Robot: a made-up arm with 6 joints. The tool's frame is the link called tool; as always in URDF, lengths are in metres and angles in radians.
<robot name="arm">
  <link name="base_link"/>
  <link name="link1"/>
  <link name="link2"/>
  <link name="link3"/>
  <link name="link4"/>
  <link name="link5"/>
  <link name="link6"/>
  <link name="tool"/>
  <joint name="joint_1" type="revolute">
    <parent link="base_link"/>
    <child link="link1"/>
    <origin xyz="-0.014 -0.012 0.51"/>
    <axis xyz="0 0 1"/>
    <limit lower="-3.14" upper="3.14" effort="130" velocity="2.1"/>
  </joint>
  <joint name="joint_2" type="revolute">
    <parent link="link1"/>
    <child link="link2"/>
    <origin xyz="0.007 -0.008 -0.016"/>
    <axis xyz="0 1 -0.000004"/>
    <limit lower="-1.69" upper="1.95" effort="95" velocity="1.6"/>
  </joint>
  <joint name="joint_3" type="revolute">
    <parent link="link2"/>
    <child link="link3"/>
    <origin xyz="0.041 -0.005 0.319"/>
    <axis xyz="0 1 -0.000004"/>
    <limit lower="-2.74" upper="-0.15" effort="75" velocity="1.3"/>
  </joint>
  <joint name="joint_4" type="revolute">
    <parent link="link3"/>
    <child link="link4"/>
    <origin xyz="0.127 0 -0.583"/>
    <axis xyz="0 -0.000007 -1"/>
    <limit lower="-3.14" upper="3.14" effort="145" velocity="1.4"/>
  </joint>
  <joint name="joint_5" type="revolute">
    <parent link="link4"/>
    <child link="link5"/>
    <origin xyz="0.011 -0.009 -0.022"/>
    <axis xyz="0 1 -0.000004"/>
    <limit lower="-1.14" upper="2.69" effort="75" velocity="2.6"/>
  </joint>
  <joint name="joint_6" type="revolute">
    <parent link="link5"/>
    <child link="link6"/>
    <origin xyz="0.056 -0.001 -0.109"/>
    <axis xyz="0 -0.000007 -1"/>
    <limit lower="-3.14" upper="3.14" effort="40" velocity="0.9"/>
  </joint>
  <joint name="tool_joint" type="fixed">
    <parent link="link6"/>
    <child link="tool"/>
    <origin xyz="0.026 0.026 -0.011" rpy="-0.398 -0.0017 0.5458"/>
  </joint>
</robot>
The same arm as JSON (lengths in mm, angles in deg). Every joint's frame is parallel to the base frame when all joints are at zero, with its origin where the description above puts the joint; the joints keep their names.
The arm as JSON. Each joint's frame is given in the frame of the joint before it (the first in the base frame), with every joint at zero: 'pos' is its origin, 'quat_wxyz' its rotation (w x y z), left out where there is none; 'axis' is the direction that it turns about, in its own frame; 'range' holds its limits. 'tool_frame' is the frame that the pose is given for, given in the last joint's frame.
{"length_unit": "mm", "angle_unit": "deg", "joints": [
  {"joint": "joint_1", "pos": [-14.0, -12.0, 510.0], "axis": "+z", "range": [-179.91, 179.91]},
  {"joint": "joint_2", "pos": [7.0, -8.0, -16.0], "axis": "+y", "range": [-96.83, 111.73]},
  {"joint": "joint_3", "pos": [41.0, -5.0, 319.0], "axis": "+y", "range": [-156.99, -8.59]},
  {"joint": "joint_4", "pos": [127.0, 0.0, -583.0], "axis": "-z", "range": [-179.91, 179.91]},
  {"joint": "joint_5", "pos": [11.0, -9.0, -22.0], "axis": "+y", "range": [-65.32, 154.13]},
  {"joint": "joint_6", "pos": [56.0, -1.0, -109.0], "axis": "-z", "range": [-179.91, 179.91]}
], "tool_frame": {"pos": [26.0, 26.0, -11.0], "quat_wxyz": [0.944033, -0.190149, -0.054085, 0.264044]}}

